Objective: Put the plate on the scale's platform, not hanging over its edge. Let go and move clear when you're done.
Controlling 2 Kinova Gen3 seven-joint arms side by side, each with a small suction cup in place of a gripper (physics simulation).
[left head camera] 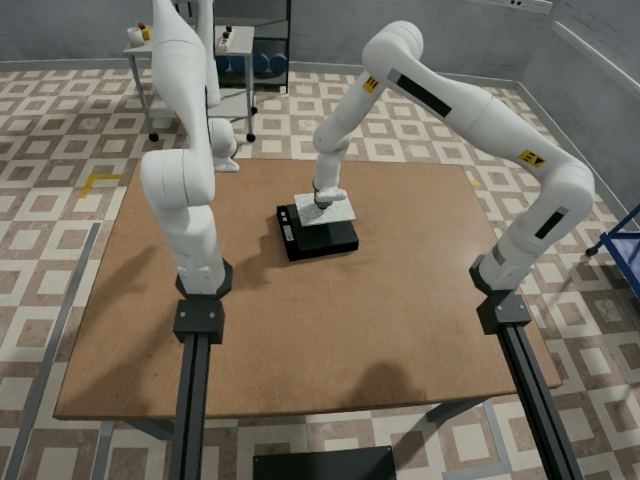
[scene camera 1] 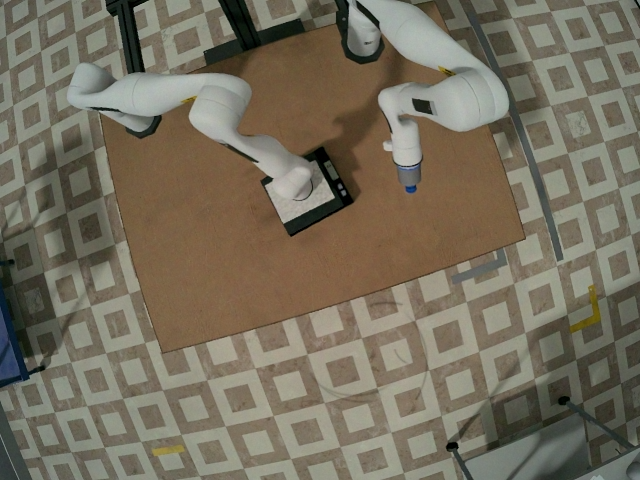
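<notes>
The white speckled square plate hangs level a little above the black scale. In the scene camera view it lies over the platform, close to the scale's left edge, with the display side uncovered. My right gripper is shut on the plate, its suction cup on the plate's top face; in the scene camera view the wrist hides the cup. My left gripper is open and empty, in the air to the right of the scale in the scene camera view; its cup is hidden in the head view.
The scale stands on the brown table. My left arm reaches over the table at the left in the head view. Beyond the table stand a grey cart and a dark rack. A blue cart stands at the right.
</notes>
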